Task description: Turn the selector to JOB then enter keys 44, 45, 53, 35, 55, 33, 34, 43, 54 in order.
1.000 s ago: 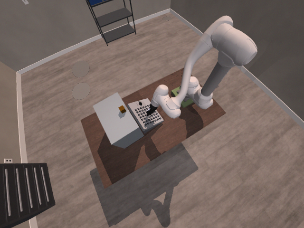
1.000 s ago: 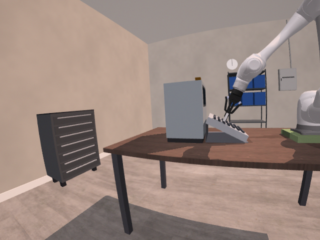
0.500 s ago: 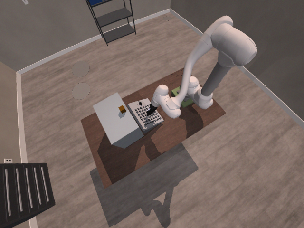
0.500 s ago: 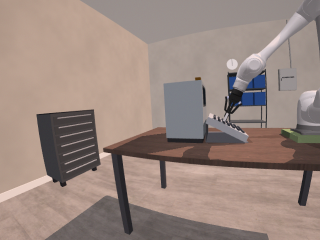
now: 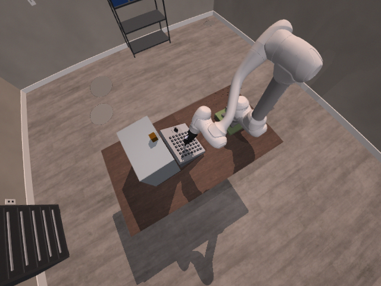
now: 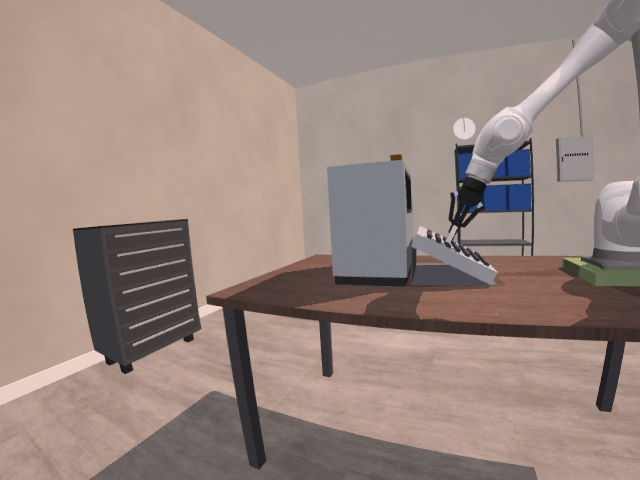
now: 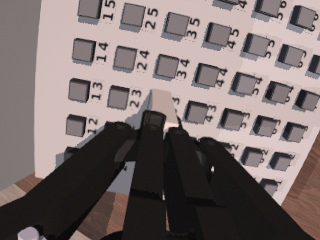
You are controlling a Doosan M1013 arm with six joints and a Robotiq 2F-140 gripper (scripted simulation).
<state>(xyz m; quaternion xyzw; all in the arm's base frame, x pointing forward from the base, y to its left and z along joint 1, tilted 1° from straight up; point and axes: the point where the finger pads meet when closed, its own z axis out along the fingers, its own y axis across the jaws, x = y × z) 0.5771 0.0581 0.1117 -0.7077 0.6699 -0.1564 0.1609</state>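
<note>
My hand is 1 cm past the key 44, 3 cm to the left of it and 4 cm above it. Also, from my hand: black selector knob 1 cm behind, 20 cm to the right, 3 cm below; sloped keypad 1 cm ahead, 8 cm to the right, 8 cm below.
</note>
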